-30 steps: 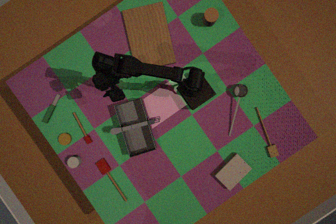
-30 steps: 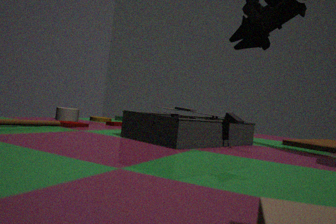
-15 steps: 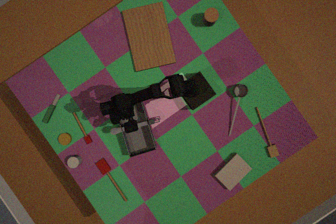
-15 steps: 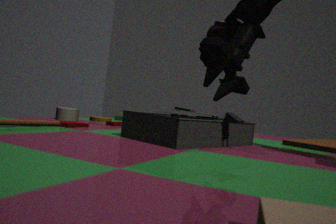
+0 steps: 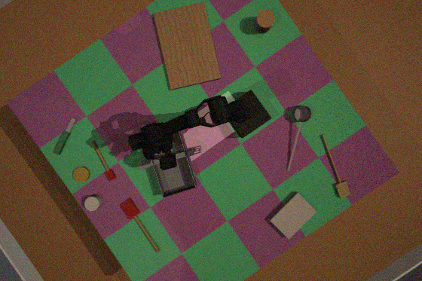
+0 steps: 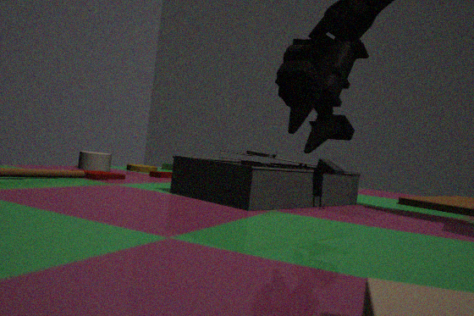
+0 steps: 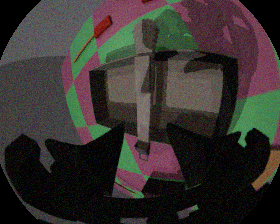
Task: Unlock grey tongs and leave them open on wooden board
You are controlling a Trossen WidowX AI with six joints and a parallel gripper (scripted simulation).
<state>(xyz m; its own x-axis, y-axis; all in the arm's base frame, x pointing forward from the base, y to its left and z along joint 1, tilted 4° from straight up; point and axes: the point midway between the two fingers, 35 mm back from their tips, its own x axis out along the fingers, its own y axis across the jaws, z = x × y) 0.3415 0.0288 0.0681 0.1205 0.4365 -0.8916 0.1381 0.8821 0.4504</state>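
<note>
The roasting tin is 3 cm ahead of my gripper tip, 2 cm to the left of it and 7 cm below it. Also, from my gripper tip: beige block: 38 cm behind, 49 cm to the left, 8 cm below; then wooden board: 26 cm behind, 42 cm to the right, 9 cm below; then knife: 42 cm ahead, 28 cm to the right, 9 cm below.
</note>
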